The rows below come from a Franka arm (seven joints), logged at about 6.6 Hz.
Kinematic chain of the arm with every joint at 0, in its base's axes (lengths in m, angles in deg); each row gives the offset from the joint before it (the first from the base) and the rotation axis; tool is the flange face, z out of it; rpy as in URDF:
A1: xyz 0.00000 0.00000 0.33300 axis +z
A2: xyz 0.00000 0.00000 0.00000 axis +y
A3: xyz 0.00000 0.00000 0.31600 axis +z
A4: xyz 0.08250 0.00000 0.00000 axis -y
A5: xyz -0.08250 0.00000 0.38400 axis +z
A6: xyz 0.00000 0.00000 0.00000 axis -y
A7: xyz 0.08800 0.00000 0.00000 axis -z
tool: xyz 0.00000 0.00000 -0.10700 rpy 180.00 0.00 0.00
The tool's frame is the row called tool.
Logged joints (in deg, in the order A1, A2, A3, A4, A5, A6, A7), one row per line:
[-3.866, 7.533, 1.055, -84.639, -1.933, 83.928, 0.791]
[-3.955, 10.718, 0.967, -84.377, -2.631, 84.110, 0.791]
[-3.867, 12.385, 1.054, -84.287, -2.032, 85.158, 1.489]
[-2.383, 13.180, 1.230, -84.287, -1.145, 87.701, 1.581]
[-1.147, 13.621, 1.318, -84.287, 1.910, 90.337, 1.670]
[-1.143, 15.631, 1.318, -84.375, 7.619, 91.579, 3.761]
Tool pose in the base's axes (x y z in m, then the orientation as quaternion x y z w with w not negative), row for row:
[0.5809, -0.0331, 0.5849, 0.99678, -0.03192, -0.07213, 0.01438]
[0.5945, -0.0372, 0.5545, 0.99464, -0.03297, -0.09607, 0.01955]
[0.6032, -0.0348, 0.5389, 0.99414, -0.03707, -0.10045, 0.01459]
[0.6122, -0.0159, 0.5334, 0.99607, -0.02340, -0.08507, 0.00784]
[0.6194, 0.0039, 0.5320, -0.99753, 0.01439, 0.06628, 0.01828]
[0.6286, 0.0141, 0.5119, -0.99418, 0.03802, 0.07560, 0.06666]
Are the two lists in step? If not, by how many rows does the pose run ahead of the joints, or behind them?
They are in step.
